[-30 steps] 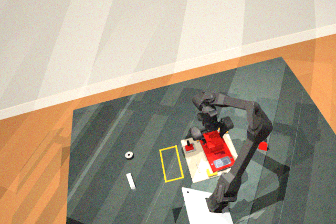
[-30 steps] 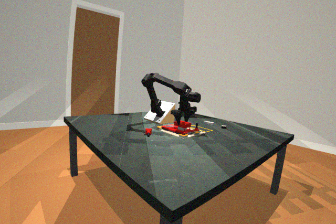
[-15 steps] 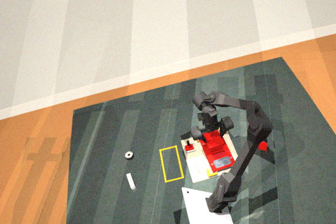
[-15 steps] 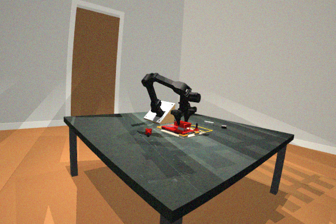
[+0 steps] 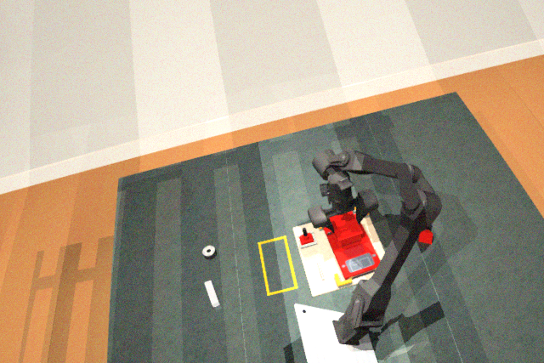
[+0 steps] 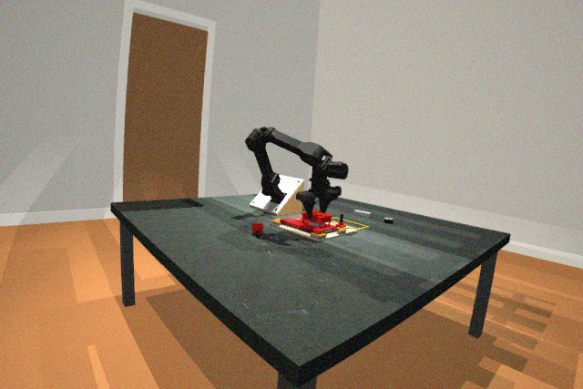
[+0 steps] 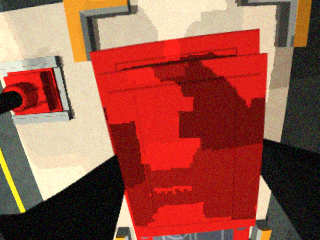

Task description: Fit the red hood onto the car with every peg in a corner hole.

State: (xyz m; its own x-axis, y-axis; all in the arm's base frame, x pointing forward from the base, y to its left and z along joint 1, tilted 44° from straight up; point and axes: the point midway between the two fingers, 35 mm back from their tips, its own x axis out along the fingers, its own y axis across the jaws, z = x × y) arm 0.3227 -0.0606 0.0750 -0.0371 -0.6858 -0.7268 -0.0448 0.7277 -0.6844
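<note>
Right now my gripper tip is 3 cm above the engine block. The rest, counted from my gripper tip: red hood (right at my gripper tip); then cream jig plate (4 cm below, 2 cm to the left, 2 cm behind); then white bar (41 cm to the left, 6 cm behind, 4 cm below).
</note>
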